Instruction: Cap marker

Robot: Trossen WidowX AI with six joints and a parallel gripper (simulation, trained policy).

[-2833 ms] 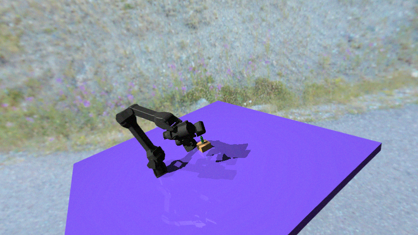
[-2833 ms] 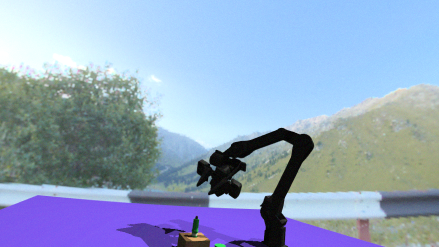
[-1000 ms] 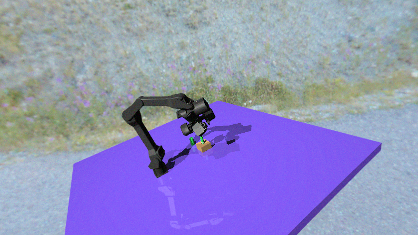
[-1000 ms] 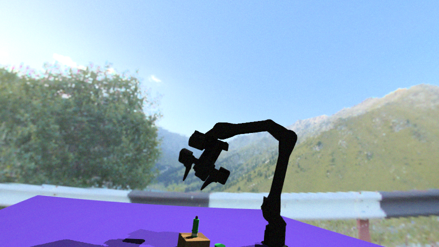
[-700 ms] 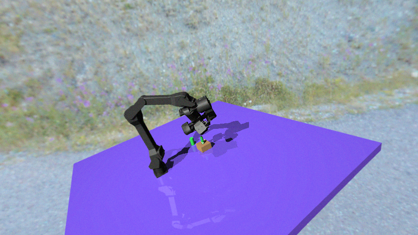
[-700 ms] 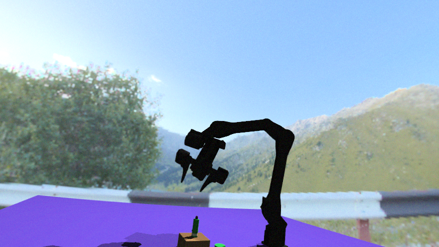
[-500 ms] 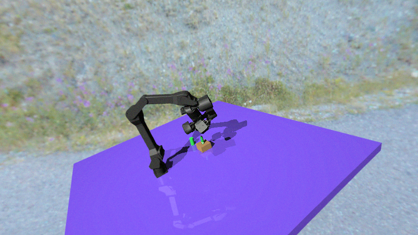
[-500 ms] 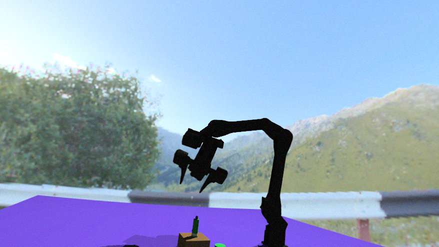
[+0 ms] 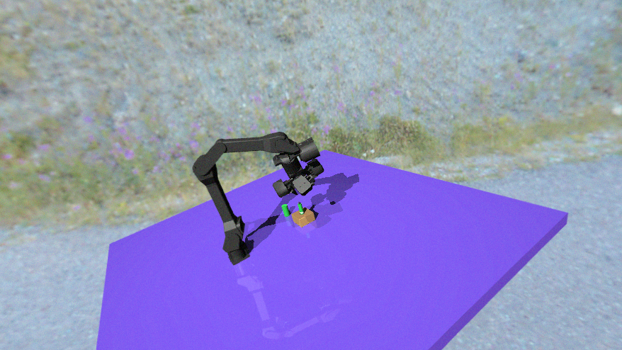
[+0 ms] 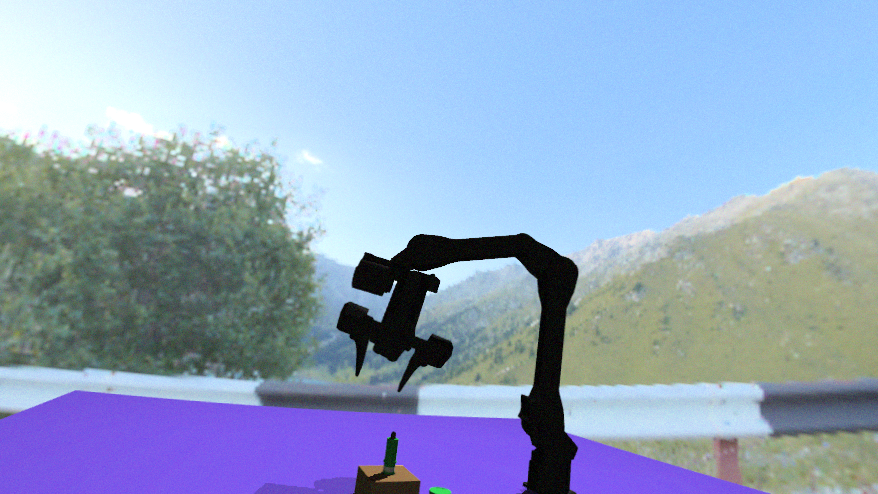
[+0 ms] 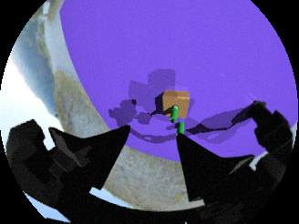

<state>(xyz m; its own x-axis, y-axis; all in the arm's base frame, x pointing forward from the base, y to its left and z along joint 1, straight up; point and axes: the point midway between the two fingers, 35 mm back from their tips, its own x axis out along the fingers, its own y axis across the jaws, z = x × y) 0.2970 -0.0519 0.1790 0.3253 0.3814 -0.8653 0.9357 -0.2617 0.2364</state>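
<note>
The green cap is 15 cm to the left of my gripper tip, 12 cm below it and 4 cm behind it. Round my gripper tip: holder block 13 cm below, 4 cm to the left, 2 cm behind.
</note>
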